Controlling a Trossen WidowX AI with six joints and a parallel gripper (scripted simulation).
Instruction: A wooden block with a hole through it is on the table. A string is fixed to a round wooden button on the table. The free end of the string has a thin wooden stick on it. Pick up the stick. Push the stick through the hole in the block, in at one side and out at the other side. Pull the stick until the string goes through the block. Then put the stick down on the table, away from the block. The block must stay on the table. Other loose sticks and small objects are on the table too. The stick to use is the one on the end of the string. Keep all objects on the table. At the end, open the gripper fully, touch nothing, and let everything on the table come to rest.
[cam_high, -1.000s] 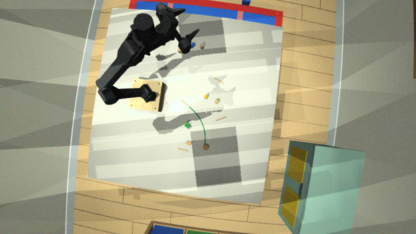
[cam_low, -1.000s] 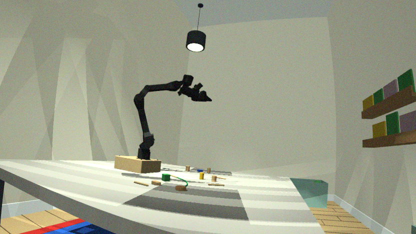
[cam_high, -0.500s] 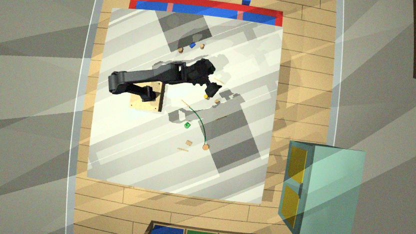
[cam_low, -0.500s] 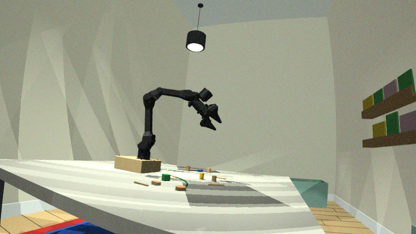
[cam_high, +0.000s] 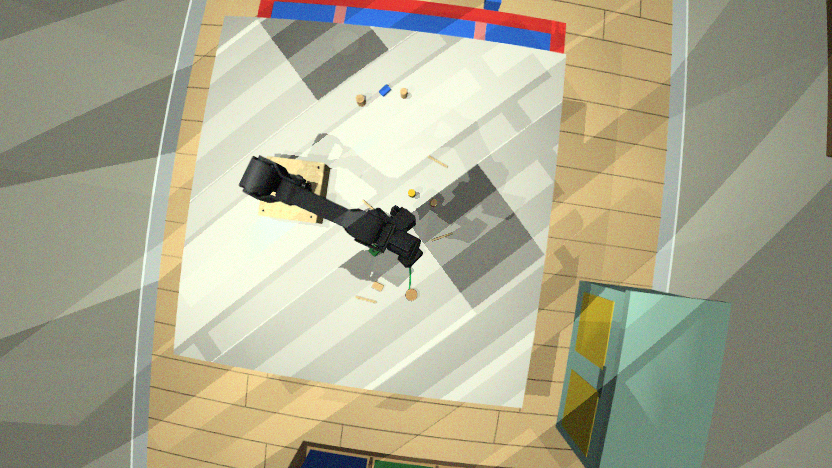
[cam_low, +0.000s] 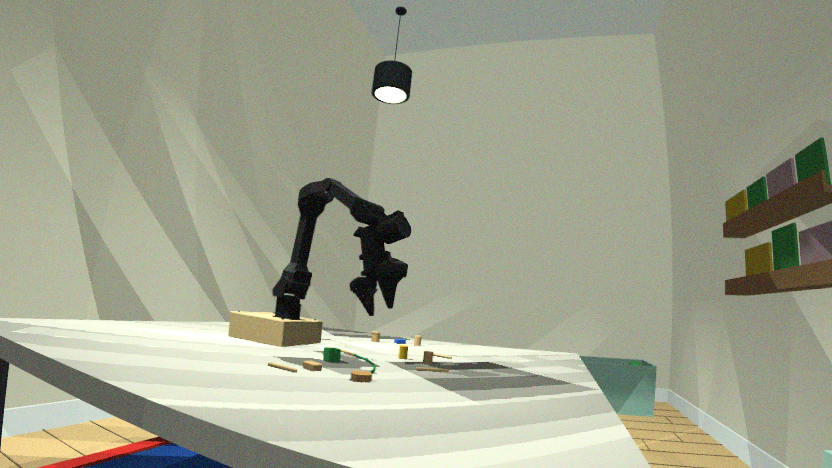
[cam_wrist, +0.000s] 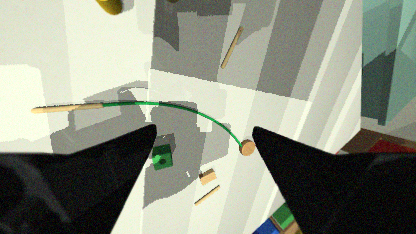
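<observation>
Right now the green block is 110 mm below my gripper tip, 100 mm behind it and 30 mm to the right of it. From my gripper tip the other things lie so: yellow cylinder: 160 mm to the left, 110 mm below, 30 mm ahead; wooden block: 160 mm to the right, 120 mm below, 90 mm behind; wooden cylinder: 120 mm to the left, 110 mm below, 100 mm ahead.
</observation>
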